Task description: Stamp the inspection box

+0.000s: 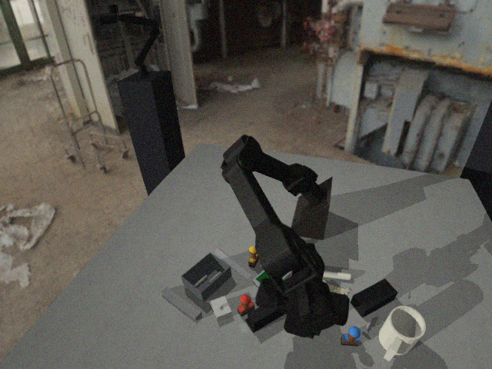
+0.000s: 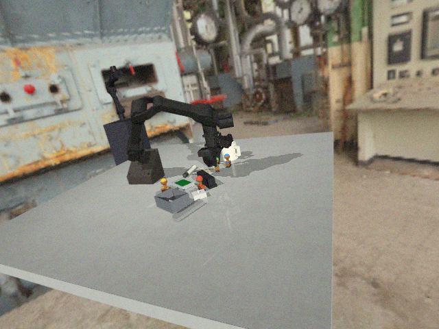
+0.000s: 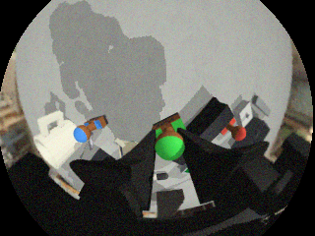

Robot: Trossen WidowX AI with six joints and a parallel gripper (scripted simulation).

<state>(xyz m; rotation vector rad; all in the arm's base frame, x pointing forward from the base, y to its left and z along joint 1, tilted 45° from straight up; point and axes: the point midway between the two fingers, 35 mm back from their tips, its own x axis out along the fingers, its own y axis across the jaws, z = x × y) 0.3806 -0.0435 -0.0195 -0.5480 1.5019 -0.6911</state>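
The green ink pad is 140 mm behind my gripper tip, 80 mm to the right of it and 50 mm below it. Round my gripper tip: blue-knobbed stamp (10 mm ahead, 130 mm to the left, 40 mm below); then green-knobbed stamp (10 mm below); then long black block (40 mm behind, 60 mm to the right, 40 mm below).
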